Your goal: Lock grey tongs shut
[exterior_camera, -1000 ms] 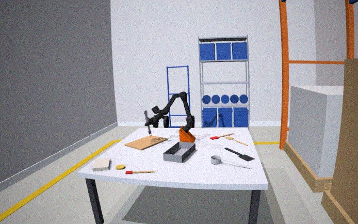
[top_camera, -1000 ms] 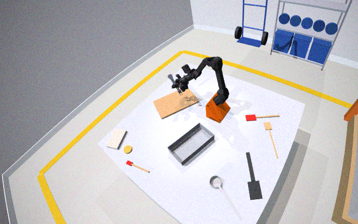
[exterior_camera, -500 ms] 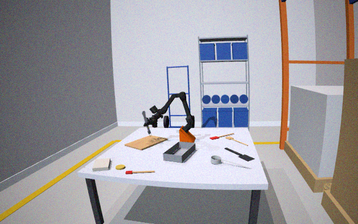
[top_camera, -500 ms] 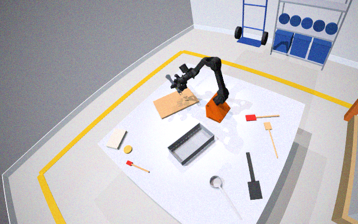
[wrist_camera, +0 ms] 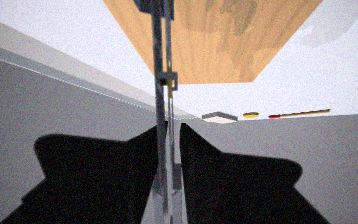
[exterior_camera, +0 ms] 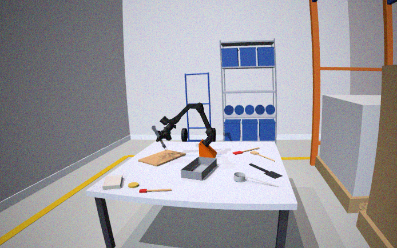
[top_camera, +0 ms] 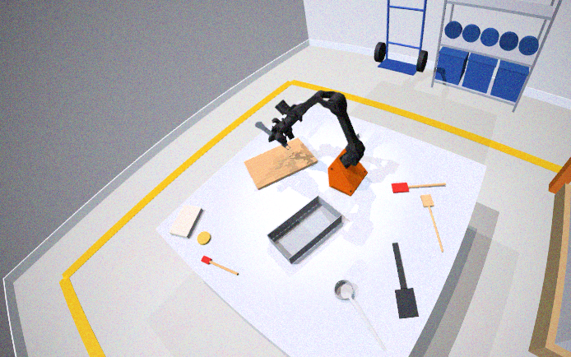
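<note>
My gripper tip is 14 cm above the wooden board, 4 cm to the right of it and 1 cm past it. Round my gripper tip: yellow disc 58 cm ahead, 14 cm below, 10 cm to the left; then grey roasting tin 45 cm to the left, 23 cm ahead, 12 cm below; then pale block 59 cm ahead, 14 cm below, 6 cm to the right.
</note>
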